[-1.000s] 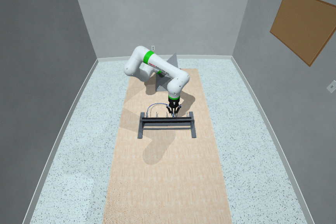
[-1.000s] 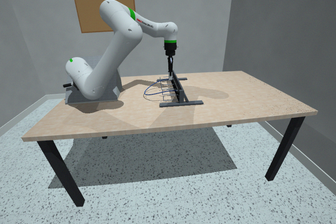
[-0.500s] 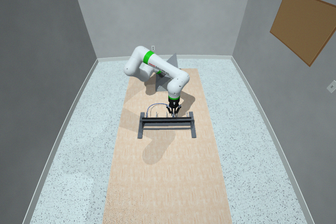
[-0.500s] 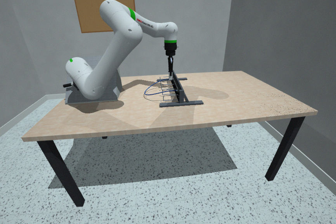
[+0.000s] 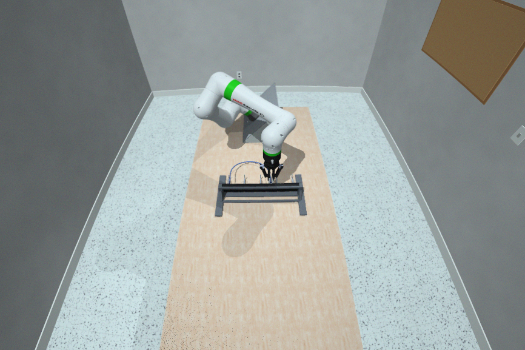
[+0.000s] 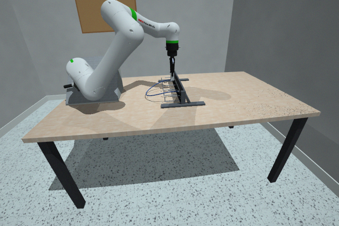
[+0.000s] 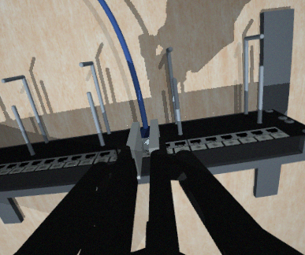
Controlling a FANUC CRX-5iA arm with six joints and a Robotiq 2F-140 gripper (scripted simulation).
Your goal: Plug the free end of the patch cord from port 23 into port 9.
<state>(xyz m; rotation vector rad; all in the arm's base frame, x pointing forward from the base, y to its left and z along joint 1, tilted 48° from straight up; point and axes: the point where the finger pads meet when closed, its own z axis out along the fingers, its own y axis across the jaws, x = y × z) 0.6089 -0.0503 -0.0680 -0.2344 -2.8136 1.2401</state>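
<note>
My gripper is now 10 mm short of the free end and 30 mm above it.
</note>
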